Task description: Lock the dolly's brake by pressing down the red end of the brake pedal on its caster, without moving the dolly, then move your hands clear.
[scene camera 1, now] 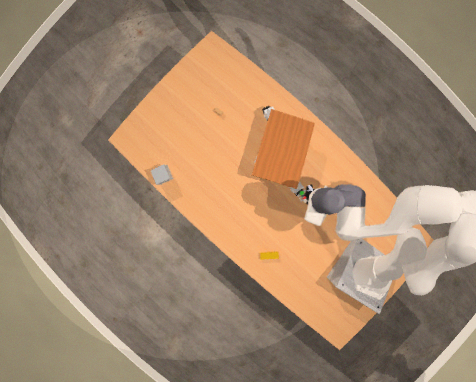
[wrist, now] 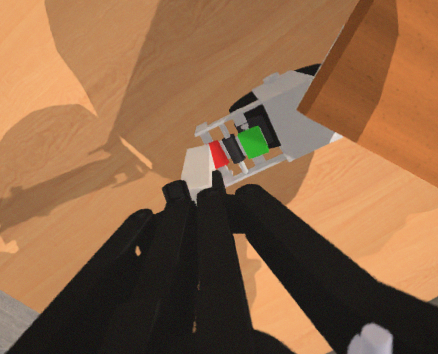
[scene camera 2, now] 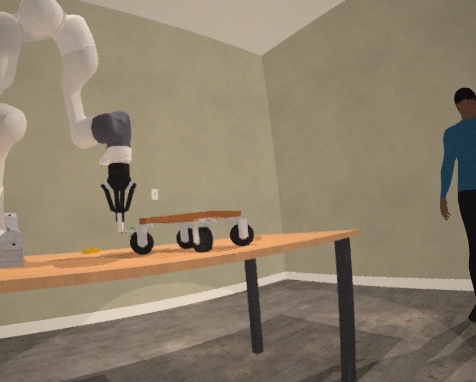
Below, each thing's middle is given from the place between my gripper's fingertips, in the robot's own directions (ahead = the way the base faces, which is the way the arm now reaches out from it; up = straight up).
My gripper is now 70 mm short of the caster (wrist: 298, 135), 20 mm to the left of it and 30 mm above it. Also, from my hand: dolly (scene camera 1: 283, 150) 200 mm ahead, 120 mm to the right, 20 mm below.
